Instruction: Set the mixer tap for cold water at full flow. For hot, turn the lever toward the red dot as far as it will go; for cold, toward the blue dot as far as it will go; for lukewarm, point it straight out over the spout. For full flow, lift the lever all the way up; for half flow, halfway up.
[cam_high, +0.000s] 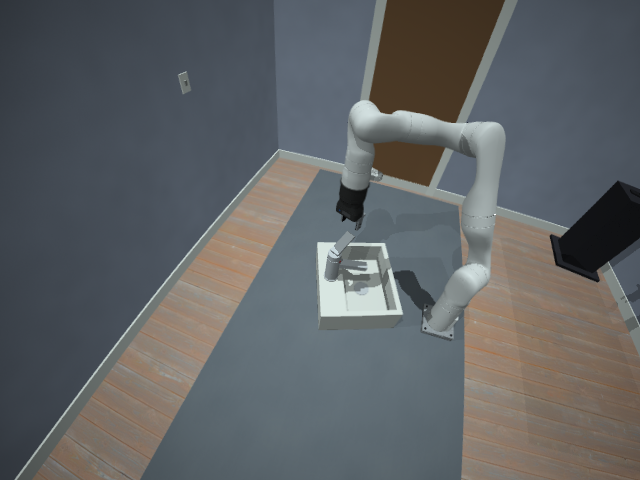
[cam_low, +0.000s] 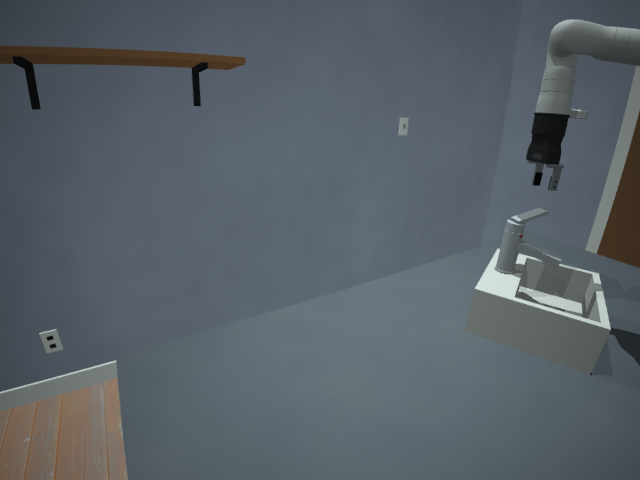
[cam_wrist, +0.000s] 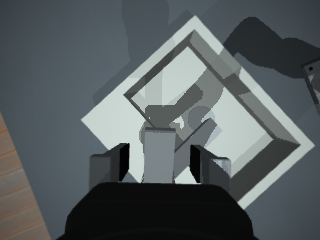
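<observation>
My hand is 90 mm above the flat lever, 20 mm to the right of it and 10 mm short of it. Round my hand: white basin (340 mm below, 90 mm behind); then grey mixer tap (140 mm below, 40 mm to the left).
</observation>
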